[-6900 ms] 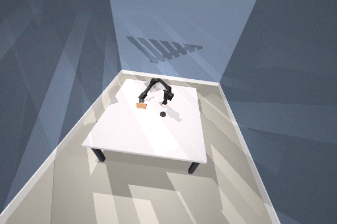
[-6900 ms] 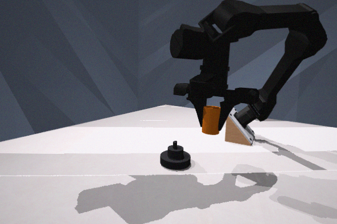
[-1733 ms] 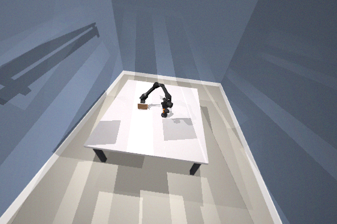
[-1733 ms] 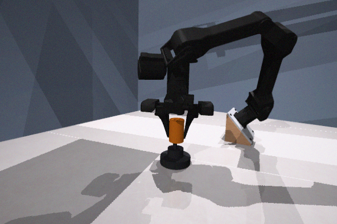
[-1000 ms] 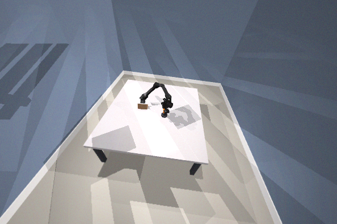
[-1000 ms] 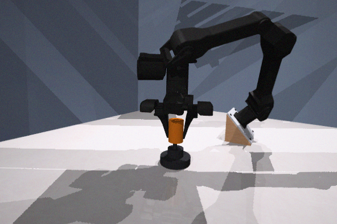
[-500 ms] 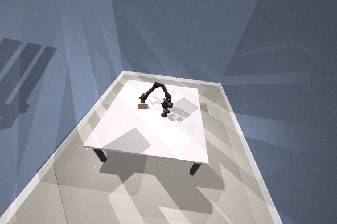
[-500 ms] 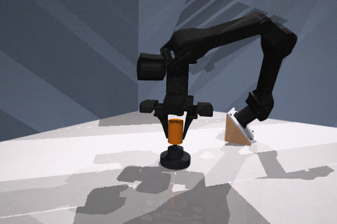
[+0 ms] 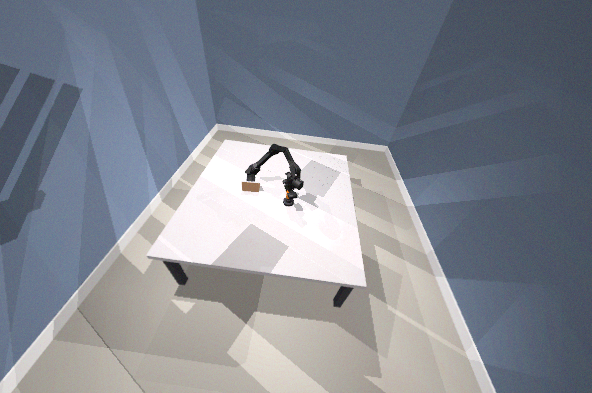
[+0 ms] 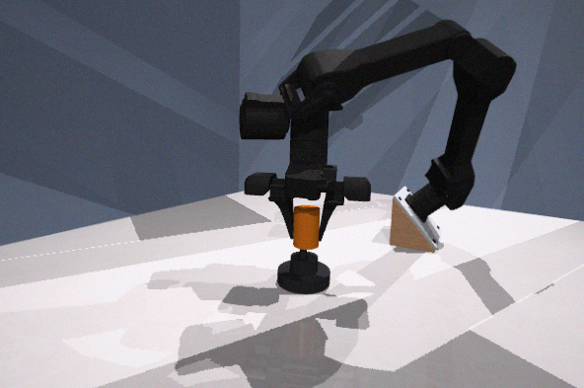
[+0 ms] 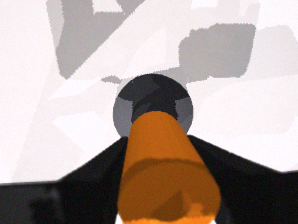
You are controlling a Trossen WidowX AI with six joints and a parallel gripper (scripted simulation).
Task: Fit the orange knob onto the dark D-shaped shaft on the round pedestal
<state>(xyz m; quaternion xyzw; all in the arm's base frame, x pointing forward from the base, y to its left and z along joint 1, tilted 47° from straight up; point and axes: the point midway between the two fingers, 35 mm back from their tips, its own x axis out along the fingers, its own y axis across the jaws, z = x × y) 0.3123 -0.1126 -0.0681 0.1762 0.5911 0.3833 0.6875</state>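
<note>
My gripper tip is 20 mm below the orange knob.
</note>
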